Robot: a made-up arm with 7 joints.
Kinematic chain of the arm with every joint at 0, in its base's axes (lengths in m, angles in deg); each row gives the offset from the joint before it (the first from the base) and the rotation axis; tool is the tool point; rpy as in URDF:
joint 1: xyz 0 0 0.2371 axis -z
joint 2: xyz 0 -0.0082 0.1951 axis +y
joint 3: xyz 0 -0.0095 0.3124 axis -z
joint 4: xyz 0 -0.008 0.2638 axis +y
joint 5: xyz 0 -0.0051 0.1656 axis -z
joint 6: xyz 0 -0.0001 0.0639 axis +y
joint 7: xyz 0 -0.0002 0.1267 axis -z
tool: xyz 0 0 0 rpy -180 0 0
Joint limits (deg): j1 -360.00..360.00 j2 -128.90..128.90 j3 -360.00..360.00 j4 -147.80..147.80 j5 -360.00..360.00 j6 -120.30..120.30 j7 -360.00..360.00
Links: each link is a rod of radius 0.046 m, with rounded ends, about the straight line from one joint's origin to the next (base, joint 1, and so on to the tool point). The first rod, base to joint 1, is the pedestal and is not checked.
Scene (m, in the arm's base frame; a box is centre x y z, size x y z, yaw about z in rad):
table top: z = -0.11
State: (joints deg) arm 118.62 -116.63 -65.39 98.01 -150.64 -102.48 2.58
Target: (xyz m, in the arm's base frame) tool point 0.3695 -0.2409 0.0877
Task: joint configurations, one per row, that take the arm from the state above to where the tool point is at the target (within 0.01 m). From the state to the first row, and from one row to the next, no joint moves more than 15 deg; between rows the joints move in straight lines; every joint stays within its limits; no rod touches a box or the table.
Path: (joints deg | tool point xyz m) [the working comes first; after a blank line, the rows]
Joints at the target: 179.08 -128.90 -107.06 79.42 -167.13 -82.59 2.58
Straight joint move there: clear.

1: 130.71 -119.08 -73.72 94.29 -153.94 -98.50 2.58 | 0.4129 0.2393 0.3208
2: 142.80 -121.54 -82.06 90.58 -157.24 -94.52 2.58 | 0.4634 0.1132 0.2707
3: 154.90 -123.99 -90.39 86.86 -160.54 -90.54 2.58 | 0.4716 -0.0189 0.2141
4: 166.99 -126.45 -98.73 83.14 -163.84 -86.57 2.58 | 0.4380 -0.1416 0.1524
5: 179.08 -128.90 -107.06 79.42 -167.13 -82.59 2.58 | 0.3695 -0.2409 0.0877

